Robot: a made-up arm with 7 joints. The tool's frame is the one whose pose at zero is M.
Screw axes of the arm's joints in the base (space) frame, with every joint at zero. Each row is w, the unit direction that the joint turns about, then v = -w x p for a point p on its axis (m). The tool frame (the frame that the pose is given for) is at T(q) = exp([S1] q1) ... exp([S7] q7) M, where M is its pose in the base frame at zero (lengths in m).
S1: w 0 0 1 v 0.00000 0.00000 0.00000
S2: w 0 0 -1 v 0.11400 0.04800 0.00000
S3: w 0 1 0 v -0.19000 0.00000 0.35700
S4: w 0 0 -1 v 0.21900 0.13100 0.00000
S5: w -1 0 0 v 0.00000 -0.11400 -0.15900
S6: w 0 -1 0 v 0.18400 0.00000 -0.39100
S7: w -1 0 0 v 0.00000 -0.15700 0.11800
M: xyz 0.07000 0.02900 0.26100 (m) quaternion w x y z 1 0 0 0
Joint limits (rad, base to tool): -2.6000..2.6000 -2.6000..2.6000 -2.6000..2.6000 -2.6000..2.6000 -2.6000..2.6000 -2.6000..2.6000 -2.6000..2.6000
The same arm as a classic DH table. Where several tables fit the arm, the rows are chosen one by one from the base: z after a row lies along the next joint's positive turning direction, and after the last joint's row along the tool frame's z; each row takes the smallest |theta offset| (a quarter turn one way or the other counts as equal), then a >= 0, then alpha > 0; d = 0 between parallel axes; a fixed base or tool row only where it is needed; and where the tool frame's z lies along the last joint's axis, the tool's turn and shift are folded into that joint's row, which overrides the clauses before.
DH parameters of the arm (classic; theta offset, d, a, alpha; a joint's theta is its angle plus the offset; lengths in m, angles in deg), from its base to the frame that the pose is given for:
joint 1: -67.17 0.0000 0.1237 180.00
joint 2: -67.17 -0.1900 0.3090 90.00
joint 3: 0.00 -0.1050 -0.2260 -90.00
joint 4: -90.00 0.0760 0.0600 90.00
joint 5: -90.00 -0.2600 0.0700 90.00
joint 6: 0.00 -0.2770 -0.0270 -90.00
joint 7: -90.00 0.3210 0.0890 -90.00
tool (fixed): 90.00 0.1040 0.0000 0.00
Joint limits (deg, base to tool): -148.97..148.97 -148.97..148.97 -148.97..148.97 -148.97..148.97 -148.97..148.97 -148.97..148.97 -148.97..148.97

